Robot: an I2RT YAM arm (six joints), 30 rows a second.
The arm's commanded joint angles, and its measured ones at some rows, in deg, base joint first. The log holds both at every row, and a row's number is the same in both.
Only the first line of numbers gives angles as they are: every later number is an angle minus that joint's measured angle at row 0.
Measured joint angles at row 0:
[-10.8, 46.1, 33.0, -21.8, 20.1, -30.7]
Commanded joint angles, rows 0 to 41:
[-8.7, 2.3, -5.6, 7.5, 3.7, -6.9]
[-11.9, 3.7, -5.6, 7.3, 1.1, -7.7]
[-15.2, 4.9, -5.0, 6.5, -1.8, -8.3]
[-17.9, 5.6, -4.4, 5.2, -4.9, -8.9]
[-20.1, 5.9, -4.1, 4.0, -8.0, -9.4]
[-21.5, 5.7, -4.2, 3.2, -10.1, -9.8]
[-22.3, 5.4, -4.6, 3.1, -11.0, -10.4]
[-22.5, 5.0, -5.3, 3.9, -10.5, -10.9]
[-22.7, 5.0, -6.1, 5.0, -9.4, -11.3]
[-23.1, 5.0, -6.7, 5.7, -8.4, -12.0]
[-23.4, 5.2, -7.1, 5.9, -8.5, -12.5]
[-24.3, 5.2, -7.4, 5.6, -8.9, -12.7]
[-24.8, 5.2, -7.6, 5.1, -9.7, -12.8]
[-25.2, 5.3, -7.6, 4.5, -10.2, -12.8]
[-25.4, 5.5, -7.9, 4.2, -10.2, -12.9]
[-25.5, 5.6, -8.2, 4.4, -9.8, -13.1]
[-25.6, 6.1, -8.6, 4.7, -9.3, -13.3]
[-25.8, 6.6, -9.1, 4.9, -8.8, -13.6]
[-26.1, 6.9, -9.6, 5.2, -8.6, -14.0]
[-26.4, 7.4, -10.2, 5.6, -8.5, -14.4]
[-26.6, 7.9, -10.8, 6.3, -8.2, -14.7]
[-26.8, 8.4, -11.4, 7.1, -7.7, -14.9]
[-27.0, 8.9, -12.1, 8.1, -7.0, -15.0]
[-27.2, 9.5, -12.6, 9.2, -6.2, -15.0]
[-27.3, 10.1, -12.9, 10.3, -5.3, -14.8]
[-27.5, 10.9, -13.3, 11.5, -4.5, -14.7]
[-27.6, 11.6, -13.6, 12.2, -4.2, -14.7]
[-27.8, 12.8, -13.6, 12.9, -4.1, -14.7]
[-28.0, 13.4, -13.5, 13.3, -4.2, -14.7]
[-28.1, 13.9, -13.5, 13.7, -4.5, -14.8]
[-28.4, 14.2, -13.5, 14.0, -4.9, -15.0]
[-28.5, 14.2, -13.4, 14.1, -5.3, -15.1]
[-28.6, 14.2, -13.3, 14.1, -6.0, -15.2]
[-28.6, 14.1, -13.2, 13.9, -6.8, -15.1]
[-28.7, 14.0, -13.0, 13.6, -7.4, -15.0]
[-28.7, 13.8, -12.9, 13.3, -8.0, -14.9]
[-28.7, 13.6, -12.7, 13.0, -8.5, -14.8]
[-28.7, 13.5, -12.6, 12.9, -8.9, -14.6]
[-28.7, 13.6, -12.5, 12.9, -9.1, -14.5]
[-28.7, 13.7, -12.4, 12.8, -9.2, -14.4]
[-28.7, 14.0, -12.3, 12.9, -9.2, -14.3]
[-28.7, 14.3, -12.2, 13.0, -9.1, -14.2]
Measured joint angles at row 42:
[-28.2, 14.1, -13.4, 11.1, -7.6, -14.7]
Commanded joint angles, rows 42 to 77:
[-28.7, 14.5, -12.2, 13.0, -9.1, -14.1]
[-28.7, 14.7, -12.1, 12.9, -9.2, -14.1]
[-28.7, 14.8, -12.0, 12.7, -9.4, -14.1]
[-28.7, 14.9, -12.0, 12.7, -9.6, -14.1]
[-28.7, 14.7, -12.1, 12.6, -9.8, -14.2]
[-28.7, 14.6, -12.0, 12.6, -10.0, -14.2]
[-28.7, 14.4, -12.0, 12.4, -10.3, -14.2]
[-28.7, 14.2, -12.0, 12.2, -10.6, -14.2]
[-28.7, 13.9, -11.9, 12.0, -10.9, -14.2]
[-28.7, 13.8, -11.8, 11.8, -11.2, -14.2]
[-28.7, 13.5, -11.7, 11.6, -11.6, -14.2]
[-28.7, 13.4, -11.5, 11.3, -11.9, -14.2]
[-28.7, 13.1, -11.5, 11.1, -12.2, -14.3]
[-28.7, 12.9, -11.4, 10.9, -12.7, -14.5]
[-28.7, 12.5, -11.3, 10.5, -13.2, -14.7]
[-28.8, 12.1, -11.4, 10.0, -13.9, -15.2]
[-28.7, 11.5, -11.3, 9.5, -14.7, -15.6]
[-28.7, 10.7, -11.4, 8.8, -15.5, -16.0]
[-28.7, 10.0, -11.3, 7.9, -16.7, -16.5]
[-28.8, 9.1, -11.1, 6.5, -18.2, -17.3]
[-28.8, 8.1, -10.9, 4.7, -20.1, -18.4]
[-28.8, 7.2, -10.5, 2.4, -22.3, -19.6]
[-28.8, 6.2, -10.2, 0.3, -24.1, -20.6]
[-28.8, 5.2, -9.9, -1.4, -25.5, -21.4]
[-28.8, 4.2, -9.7, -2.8, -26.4, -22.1]
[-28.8, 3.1, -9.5, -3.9, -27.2, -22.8]
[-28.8, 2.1, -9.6, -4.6, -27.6, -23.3]
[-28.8, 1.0, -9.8, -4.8, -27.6, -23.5]
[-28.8, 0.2, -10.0, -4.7, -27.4, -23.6]
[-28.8, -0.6, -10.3, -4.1, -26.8, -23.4]
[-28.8, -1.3, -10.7, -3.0, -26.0, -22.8]
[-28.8, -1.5, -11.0, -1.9, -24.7, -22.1]
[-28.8, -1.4, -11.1, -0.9, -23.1, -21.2]
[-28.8, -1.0, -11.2, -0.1, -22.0, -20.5]
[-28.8, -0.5, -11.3, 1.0, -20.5, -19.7]
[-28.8, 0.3, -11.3, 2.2, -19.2, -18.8]
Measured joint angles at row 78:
[-28.4, -0.9, -11.4, -1.5, -23.8, -21.5]
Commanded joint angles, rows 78 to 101:
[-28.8, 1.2, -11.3, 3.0, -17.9, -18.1]
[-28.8, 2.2, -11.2, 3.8, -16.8, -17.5]
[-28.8, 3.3, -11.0, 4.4, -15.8, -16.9]
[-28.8, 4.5, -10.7, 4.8, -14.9, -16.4]
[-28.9, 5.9, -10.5, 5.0, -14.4, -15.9]
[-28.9, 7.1, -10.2, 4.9, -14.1, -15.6]
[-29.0, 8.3, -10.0, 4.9, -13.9, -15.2]
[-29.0, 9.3, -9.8, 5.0, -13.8, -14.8]
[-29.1, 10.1, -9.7, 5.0, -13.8, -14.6]
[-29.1, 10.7, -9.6, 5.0, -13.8, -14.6]
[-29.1, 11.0, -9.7, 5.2, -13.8, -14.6]
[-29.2, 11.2, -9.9, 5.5, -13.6, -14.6]
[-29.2, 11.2, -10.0, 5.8, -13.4, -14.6]
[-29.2, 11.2, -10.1, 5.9, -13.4, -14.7]
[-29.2, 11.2, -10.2, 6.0, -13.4, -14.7]
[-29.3, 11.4, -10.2, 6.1, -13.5, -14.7]
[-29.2, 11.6, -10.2, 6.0, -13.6, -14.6]
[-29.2, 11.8, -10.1, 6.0, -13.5, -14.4]
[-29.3, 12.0, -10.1, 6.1, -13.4, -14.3]
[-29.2, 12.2, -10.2, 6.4, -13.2, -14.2]
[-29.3, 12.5, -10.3, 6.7, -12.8, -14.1]
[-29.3, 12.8, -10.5, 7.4, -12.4, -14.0]
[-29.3, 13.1, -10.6, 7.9, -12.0, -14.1]
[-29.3, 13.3, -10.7, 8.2, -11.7, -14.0]
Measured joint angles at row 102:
[-28.8, 12.6, -11.3, 4.4, -14.8, -14.8]
